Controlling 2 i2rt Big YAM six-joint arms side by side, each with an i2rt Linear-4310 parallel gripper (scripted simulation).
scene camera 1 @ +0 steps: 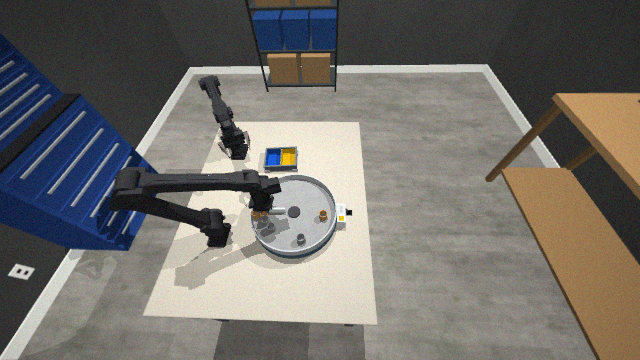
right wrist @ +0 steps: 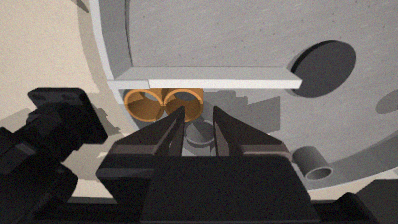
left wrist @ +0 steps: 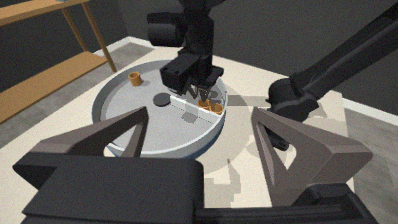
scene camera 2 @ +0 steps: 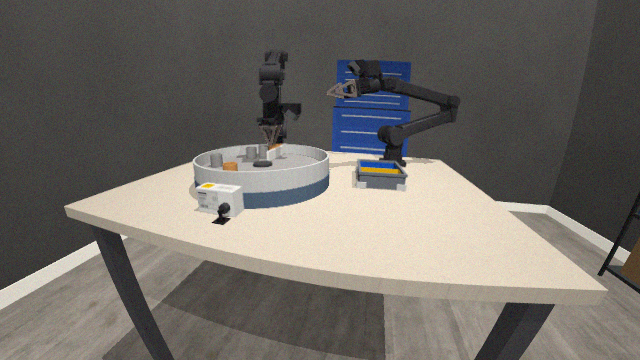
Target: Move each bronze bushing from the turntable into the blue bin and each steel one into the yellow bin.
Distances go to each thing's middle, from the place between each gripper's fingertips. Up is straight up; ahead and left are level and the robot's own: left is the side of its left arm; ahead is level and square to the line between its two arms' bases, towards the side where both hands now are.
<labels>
I see my right gripper 39 cm to the right of the grey bin tray (scene camera 2: 377, 180), 8 cm above it and 3 cm short of it.
I see my left gripper 270 mm above the grey bin tray, 180 mm to the right of it and 130 mm short of it.
</labels>
